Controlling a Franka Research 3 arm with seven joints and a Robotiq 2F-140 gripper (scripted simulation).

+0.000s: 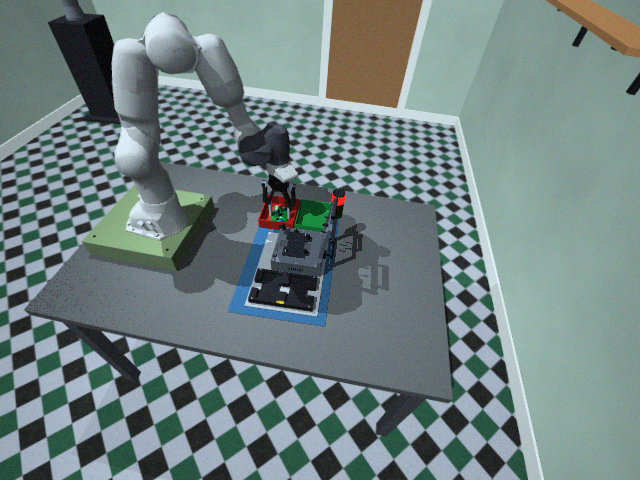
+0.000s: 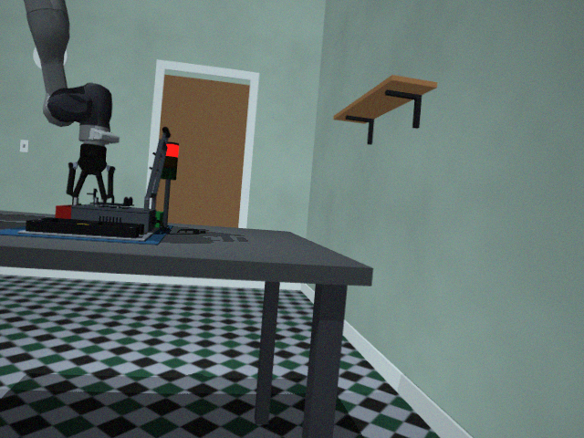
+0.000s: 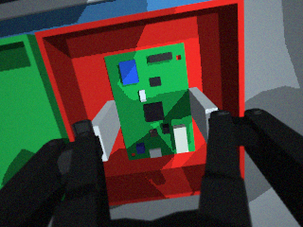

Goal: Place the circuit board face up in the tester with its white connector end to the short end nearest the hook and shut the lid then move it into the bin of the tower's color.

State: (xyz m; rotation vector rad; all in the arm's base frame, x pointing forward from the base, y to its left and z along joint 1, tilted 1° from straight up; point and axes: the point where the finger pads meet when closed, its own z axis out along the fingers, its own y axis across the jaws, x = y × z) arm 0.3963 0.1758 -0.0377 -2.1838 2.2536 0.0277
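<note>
Right now my hand is 2 cm above the red bin. The rest, counted from my hand: black latch hook 4 cm ahead, 14 cm to the right, 5 cm above; green circuit board 2 cm below; green bin 15 cm ahead, 1 cm to the right, 2 cm below.
</note>
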